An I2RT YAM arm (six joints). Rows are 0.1 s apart.
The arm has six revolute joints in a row. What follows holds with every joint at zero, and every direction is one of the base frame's. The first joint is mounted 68 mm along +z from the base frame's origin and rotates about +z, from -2.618 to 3.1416 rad. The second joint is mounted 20 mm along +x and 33.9 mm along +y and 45.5 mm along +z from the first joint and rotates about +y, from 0 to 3.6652 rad. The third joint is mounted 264 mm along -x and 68.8 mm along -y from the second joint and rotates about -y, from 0 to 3.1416 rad. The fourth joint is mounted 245 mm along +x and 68.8 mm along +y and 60 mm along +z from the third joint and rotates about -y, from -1.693 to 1.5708 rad. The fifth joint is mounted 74 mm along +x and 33.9 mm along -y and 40.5 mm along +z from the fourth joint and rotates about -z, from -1.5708 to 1.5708 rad. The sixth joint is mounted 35.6 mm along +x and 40.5 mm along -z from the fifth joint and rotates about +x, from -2.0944 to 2.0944 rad. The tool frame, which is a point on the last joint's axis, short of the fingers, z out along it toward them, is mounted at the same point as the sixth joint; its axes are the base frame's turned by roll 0, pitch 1.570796 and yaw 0 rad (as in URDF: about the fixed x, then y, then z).
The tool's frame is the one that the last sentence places.
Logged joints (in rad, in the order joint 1, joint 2, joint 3, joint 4, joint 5, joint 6), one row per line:
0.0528, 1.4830, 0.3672, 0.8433, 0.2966, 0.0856
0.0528, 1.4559, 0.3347, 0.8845, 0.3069, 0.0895
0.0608, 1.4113, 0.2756, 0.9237, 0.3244, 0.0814
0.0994, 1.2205, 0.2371, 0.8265, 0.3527, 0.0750
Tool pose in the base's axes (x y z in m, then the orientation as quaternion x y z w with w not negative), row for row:
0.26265, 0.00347, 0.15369, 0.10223, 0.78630, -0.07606, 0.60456
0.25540, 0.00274, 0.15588, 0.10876, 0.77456, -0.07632, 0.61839
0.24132, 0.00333, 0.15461, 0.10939, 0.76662, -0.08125, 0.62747
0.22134, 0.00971, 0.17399, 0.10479, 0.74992, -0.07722, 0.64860
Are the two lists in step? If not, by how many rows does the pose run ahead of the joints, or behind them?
They are in step.
